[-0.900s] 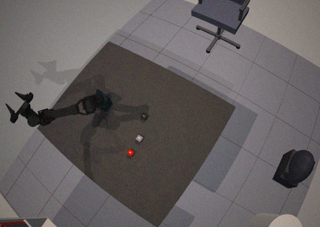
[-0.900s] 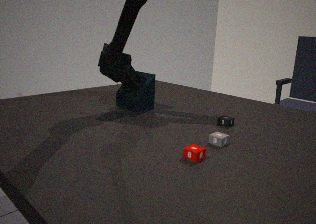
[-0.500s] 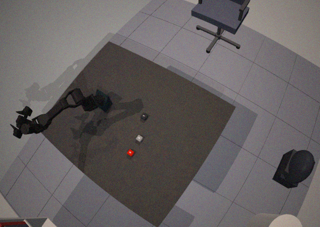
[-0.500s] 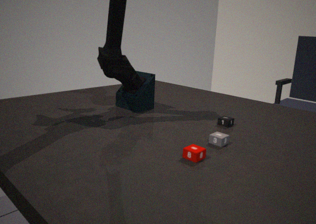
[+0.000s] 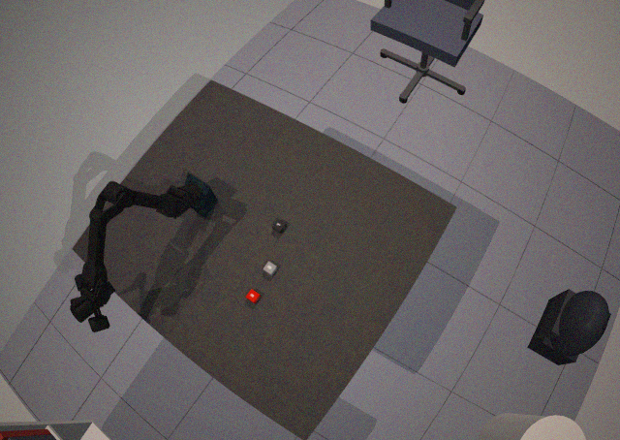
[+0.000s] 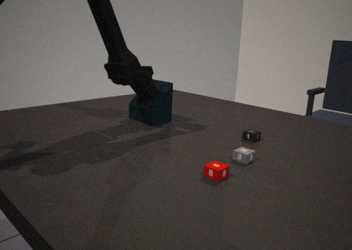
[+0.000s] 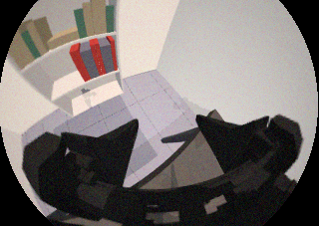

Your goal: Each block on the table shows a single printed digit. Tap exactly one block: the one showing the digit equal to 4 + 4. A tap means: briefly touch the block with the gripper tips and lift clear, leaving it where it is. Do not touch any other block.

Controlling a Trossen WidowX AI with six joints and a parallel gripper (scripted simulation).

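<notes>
My gripper tip is now 40 cm to the right of the red block marked 8, 40 cm short of it and 10 cm above it. Also, from my gripper tip: grey block marked 3: 51 cm to the left, 39 cm ahead, 10 cm below; black block marked 1: 63 cm to the left, 32 cm ahead, 10 cm below.
</notes>
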